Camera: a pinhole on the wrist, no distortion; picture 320 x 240 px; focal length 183.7 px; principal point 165.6 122.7 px. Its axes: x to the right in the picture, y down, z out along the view. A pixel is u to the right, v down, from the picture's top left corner.
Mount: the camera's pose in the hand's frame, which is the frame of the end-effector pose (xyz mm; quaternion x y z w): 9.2 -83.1 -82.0 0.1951 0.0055 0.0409 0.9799
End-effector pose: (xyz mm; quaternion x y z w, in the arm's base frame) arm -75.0 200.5 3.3 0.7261 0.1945 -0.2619 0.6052
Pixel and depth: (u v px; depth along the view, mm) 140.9 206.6 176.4
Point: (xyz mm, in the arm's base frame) -150.7 106.5 -62.2
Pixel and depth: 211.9 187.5 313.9
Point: -98.9 -30.4 -156.9
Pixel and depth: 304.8 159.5 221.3
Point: -22.4 78.4 -212.9
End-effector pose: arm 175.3 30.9 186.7 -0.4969 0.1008 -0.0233 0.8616
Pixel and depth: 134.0 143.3 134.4
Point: 180.9 11.4 317.1
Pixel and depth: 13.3 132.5 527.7
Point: -131.5 292.8 704.1
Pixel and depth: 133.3 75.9 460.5
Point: 207.5 103.1 660.7
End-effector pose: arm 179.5 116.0 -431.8 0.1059 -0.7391 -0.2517 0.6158
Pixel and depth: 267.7 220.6 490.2
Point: -336.6 96.2 -255.5
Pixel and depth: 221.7 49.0 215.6
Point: 42.3 -108.3 -487.1
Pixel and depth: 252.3 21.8 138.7
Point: 113.6 -89.9 -462.6
